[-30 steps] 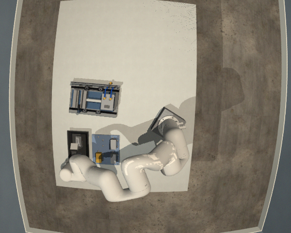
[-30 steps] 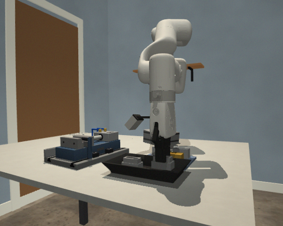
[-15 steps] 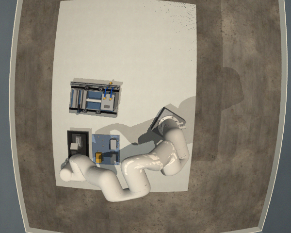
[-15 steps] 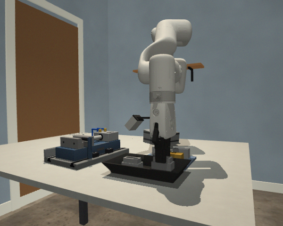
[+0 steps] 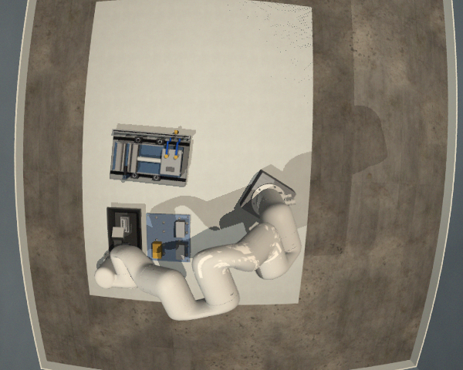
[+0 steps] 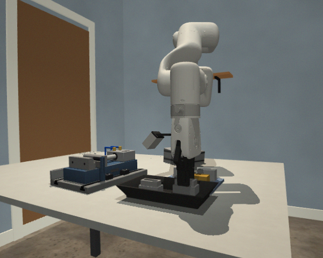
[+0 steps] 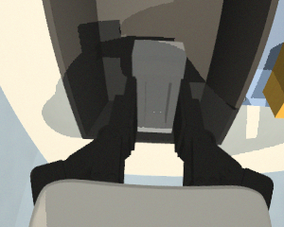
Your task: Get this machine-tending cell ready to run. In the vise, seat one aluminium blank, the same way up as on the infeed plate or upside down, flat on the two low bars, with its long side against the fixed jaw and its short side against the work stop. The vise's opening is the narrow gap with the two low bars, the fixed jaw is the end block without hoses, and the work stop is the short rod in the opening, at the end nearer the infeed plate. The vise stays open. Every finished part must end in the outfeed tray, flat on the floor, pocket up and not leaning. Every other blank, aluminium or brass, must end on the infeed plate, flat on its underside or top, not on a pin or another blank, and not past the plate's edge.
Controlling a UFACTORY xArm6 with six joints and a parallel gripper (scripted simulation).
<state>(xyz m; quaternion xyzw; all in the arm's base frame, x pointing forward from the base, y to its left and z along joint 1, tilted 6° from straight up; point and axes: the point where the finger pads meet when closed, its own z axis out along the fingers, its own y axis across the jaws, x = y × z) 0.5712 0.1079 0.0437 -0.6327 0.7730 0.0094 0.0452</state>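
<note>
Right now my hand is 220 mm past the aluminium blank, 40 mm to the right of it and 40 mm above it. From my hand the other things lie so: brass blank 130 mm behind, 40 mm below, 20 mm to the left; work stop 310 mm to the right, 80 mm behind, 20 mm above; moving jaw block 340 mm to the right, 120 mm behind, 10 mm above.
</note>
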